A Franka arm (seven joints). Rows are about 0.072 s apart.
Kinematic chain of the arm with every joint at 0, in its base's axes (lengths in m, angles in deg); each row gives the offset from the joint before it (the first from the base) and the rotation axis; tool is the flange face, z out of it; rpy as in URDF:
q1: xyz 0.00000 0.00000 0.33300 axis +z
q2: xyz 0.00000 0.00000 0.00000 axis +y
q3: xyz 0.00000 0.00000 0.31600 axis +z
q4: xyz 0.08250 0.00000 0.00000 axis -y
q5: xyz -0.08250 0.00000 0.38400 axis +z
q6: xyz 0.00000 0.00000 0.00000 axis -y
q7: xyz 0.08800 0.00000 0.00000 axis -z
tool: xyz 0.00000 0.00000 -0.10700 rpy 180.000 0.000 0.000
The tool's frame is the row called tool.
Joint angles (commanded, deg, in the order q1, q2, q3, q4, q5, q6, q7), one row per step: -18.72 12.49 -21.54 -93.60 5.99 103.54 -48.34; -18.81 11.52 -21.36 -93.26 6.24 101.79 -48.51; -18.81 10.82 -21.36 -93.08 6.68 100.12 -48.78; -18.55 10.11 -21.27 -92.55 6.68 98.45 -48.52; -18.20 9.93 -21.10 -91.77 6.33 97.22 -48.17; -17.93 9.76 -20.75 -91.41 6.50 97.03 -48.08; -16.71 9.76 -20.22 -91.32 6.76 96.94 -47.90; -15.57 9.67 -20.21 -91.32 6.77 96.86 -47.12; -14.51 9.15 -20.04 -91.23 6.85 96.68 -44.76; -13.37 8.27 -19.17 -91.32 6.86 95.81 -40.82; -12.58 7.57 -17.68 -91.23 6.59 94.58 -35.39; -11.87 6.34 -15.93 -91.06 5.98 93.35 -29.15; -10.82 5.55 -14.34 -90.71 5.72 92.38 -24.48; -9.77 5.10 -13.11 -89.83 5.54 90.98 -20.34
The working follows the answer.
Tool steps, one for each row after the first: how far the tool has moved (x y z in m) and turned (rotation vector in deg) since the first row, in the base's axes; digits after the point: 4 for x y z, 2 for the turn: -0.0036 0.0038 0.0100 0.85 -0.04 0.27; -0.0072 0.0070 0.0162 1.93 0.11 0.51; -0.0085 0.0124 0.0253 2.48 0.31 0.71; -0.0065 0.0175 0.0317 2.49 0.71 1.05; -0.0028 0.0229 0.0359 2.51 0.31 1.58; 0.0081 0.0380 0.0363 2.79 0.17 3.11; 0.0145 0.0483 0.0371 2.81 0.21 3.49; 0.0197 0.0598 0.0427 2.79 -0.10 2.37; 0.0259 0.0792 0.0491 3.22 0.09 0.49; 0.0326 0.1006 0.0545 3.57 0.89 -2.54; 0.0370 0.1236 0.0658 3.39 1.34 -6.14; 0.0435 0.1484 0.0748 3.34 1.58 -8.05; 0.0488 0.1703 0.0842 3.31 2.01 -9.77
Tool pose at each row, in the base's axes (x y z in m, rotation vector in deg; rounded; the steps above come from the unrounded poses): 0.4914 -0.3813 0.4942 -177.63 -10.85 0.48; 0.4878 -0.3775 0.5042 -176.77 -11.21 0.34; 0.4842 -0.3743 0.5104 -175.65 -11.52 0.48; 0.4830 -0.3689 0.5195 -175.07 -11.79 0.73; 0.4849 -0.3639 0.5259 -175.00 -12.29 1.36; 0.4887 -0.3585 0.5301 -174.95 -13.12 0.75; 0.4996 -0.3433 0.5304 -174.49 -15.44 0.55; 0.5059 -0.3330 0.5312 -174.42 -16.00 0.63; 0.5111 -0.3215 0.5369 -174.61 -14.32 0.12; 0.5173 -0.3021 0.5433 -174.37 -11.42 0.32; 0.5240 -0.2808 0.5487 -174.20 -6.77 1.42; 0.5284 -0.2578 0.5600 -174.47 -1.27 2.02; 0.5350 -0.2329 0.5689 -174.49 1.65 2.35; 0.5403 -0.2110 0.5784 -174.45 4.28 2.95

